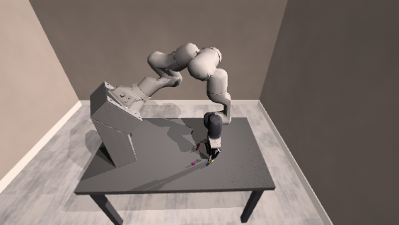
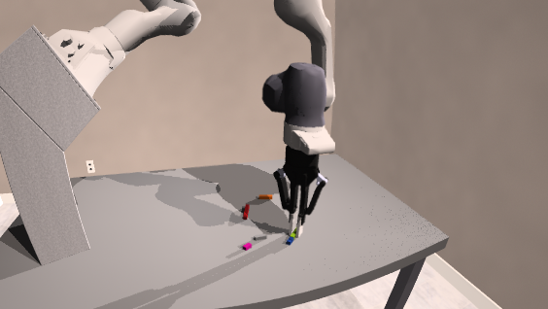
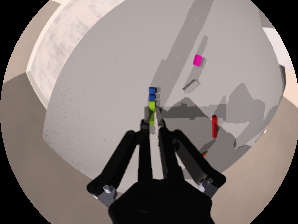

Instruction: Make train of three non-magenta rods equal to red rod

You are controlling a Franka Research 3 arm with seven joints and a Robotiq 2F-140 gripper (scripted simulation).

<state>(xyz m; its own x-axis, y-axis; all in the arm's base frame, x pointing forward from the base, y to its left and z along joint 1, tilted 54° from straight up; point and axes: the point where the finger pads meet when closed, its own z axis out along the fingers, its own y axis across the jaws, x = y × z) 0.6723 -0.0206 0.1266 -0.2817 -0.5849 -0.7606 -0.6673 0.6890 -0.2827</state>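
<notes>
My hand is 30 mm above the lime rod. Also, from my hand: magenta rod 120 mm behind, 70 mm to the right, 30 mm below; then grey rod 90 mm behind, 20 mm to the right, 30 mm below; then red rod 130 mm behind, 100 mm to the left, 30 mm below.
</notes>
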